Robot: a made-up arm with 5 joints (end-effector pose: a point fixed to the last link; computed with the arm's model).
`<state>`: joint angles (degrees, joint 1 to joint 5).
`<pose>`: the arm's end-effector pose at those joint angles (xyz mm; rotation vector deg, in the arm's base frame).
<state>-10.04 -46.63 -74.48 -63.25 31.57</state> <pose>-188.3 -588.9 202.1 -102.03 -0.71 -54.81</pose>
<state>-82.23 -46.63 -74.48 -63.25 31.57</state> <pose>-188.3 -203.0 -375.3 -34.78 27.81 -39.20</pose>
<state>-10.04 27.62 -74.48 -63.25 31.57</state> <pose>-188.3 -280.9 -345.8 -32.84 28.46 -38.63</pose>
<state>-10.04 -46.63 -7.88 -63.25 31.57</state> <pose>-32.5 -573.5 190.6 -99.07 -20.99 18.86</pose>
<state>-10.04 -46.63 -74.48 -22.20 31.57</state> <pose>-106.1 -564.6 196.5 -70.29 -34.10 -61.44</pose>
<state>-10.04 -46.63 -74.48 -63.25 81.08</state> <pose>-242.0 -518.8 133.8 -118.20 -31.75 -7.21</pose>
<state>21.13 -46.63 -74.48 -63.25 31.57</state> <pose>-188.3 -491.4 503.4 -130.32 -17.05 -58.20</pose>
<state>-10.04 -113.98 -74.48 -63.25 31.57</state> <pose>-188.3 -206.6 634.8 -161.92 -40.07 -58.50</pose>
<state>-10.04 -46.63 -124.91 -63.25 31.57</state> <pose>-264.2 -512.3 145.2 -85.69 17.24 -109.34</pose>
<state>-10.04 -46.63 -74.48 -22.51 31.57</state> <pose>-106.7 -564.9 196.3 -70.55 -33.86 -61.42</pose>
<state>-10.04 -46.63 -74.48 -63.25 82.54</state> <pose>-244.6 -517.8 131.9 -118.43 -32.64 -5.71</pose>
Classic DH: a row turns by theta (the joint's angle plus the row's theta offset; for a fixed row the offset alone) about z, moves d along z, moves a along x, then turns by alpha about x. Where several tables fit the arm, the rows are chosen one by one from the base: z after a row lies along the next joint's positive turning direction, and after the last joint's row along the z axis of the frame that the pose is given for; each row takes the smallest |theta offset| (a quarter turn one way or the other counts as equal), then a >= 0, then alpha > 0; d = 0 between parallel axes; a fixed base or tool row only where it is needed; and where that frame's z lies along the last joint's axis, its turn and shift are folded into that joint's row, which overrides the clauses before.
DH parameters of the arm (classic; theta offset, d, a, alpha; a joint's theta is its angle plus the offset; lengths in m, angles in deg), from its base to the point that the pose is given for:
base (fixed): -90 0.178 0 90
joint 1: -22.42 0 0.0865 180
joint 2: -22.42 -0.125 0.328 90
joint 3: 0 -0.132 0.066 -90
joint 4: 90 0.084 0.211 90
joint 5: 90 -0.093 0.088 -90
tool (fixed): 0 0.1 0 0

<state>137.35 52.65 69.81 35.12 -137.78</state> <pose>-290.6 -338.2 397.9 62.91 -140.28 34.95</pose>
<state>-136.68 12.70 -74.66 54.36 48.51</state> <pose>-56.8 459.2 42.1 95.33 83.65 -122.09</pose>
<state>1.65 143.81 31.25 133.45 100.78</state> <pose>-137.8 187.4 -104.2 -86.93 -75.32 45.91</pose>
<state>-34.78 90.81 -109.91 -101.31 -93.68</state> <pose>-546.3 298.3 -96.4 25.33 -150.81 -50.79</pose>
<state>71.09 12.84 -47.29 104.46 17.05</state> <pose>-32.7 -300.9 599.7 43.00 -64.15 -14.01</pose>
